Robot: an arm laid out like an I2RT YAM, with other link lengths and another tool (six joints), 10 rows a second.
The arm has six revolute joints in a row. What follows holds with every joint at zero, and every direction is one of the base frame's. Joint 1 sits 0.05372 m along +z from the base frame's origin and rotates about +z. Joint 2 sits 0.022 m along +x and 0.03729 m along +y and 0.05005 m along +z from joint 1 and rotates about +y. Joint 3 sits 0.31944 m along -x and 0.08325 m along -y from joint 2 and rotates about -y. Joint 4 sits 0.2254 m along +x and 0.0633 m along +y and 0.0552 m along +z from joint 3 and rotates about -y. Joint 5 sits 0.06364 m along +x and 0.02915 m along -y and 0.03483 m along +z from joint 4 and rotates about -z. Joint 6 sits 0.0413 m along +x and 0.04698 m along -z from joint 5 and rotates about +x. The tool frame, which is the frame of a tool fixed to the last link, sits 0.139 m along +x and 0.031 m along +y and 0.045 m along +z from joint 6; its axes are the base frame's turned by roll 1.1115, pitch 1.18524 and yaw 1.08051 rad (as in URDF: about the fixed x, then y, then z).
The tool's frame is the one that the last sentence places.
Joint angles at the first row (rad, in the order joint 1, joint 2, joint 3, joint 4, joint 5, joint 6):
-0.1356 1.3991 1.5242 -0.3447 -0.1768 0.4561
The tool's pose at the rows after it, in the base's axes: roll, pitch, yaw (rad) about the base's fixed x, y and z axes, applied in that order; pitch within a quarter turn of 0, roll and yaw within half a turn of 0; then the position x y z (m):
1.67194, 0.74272, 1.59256, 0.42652, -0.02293, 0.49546
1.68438, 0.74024, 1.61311, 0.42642, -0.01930, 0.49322
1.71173, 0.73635, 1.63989, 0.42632, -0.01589, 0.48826
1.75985, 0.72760, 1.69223, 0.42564, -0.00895, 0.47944
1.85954, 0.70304, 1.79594, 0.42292, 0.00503, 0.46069
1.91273, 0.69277, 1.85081, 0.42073, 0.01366, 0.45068
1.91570, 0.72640, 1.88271, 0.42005, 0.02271, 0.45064
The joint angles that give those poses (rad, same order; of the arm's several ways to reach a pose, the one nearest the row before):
-0.1356 1.3991 1.5242 -0.3241 -0.2176 0.4561
-0.1299 1.3991 1.5242 -0.3336 -0.2241 0.4557
-0.1223 1.3991 1.5242 -0.3542 -0.2249 0.4557
-0.1093 1.3991 1.5242 -0.3912 -0.2321 0.4549
-0.0815 1.3991 1.5238 -0.4698 -0.2432 0.4553
-0.0616 1.3991 1.5242 -0.5129 -0.2428 0.4519
-0.0444 1.3991 1.5238 -0.5118 -0.2424 0.4160

